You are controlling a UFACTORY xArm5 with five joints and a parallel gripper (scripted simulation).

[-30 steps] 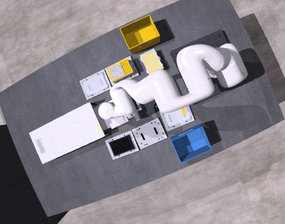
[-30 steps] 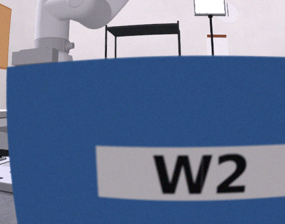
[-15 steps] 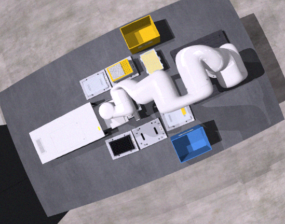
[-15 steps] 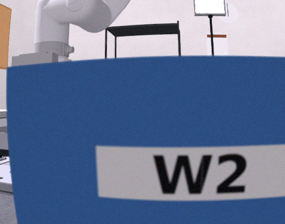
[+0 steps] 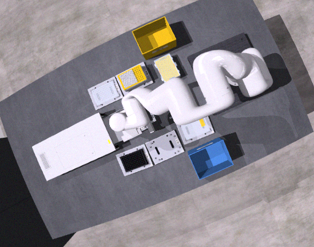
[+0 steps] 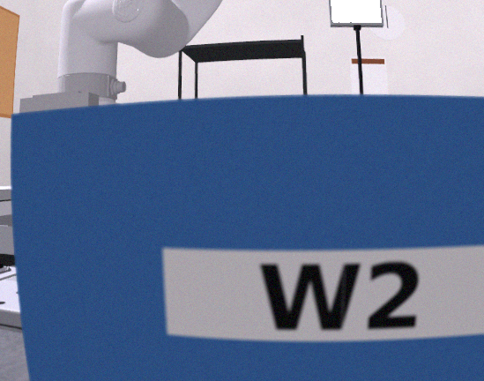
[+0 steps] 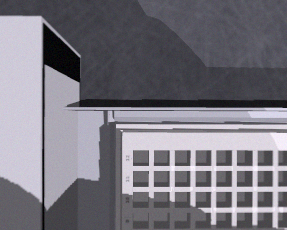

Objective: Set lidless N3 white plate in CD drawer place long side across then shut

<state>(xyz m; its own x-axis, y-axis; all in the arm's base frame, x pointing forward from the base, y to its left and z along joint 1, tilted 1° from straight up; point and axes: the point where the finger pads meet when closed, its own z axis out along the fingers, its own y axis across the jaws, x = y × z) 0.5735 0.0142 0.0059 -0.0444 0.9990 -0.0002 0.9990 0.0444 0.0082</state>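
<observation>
Now: the white plate 1 cm below my hand. The rest, counted from my hand: pale plate: 8 cm ahead, 19 cm to the right, 2 cm below; then drawer: 3 cm ahead; then cooler CD: 19 cm ahead, 1 cm to the left, 1 cm above.
</observation>
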